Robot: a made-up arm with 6 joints. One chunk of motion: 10 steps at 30 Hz.
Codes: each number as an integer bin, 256 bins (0 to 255) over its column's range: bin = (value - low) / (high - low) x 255, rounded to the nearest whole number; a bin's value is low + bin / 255 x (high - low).
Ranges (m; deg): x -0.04..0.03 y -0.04..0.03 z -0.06..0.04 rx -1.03..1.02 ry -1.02..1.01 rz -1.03..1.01
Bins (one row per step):
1: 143 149 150 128 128 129
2: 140 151 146 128 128 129
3: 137 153 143 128 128 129
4: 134 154 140 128 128 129
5: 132 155 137 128 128 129
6: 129 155 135 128 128 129
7: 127 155 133 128 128 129
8: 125 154 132 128 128 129
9: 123 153 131 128 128 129
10: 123 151 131 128 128 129
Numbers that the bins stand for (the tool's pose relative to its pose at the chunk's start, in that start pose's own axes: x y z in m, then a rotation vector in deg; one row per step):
1: -0.0007 0.0009 -0.0012 0.00 0.00 0.00
2: -0.0016 0.0015 -0.0027 0.00 0.00 0.00
3: -0.0024 0.0020 -0.0039 0.00 0.00 0.00
4: -0.0032 0.0023 -0.0051 0.00 0.00 0.00
5: -0.0038 0.0025 -0.0063 0.00 0.00 0.00
6: -0.0046 0.0025 -0.0071 0.00 0.00 0.00
7: -0.0051 0.0025 -0.0078 0.00 0.00 0.00
8: -0.0057 0.0023 -0.0082 0.00 0.00 0.00
9: -0.0062 0.0020 -0.0086 0.00 0.00 0.00
10: -0.0062 0.0015 -0.0086 0.00 0.00 0.00

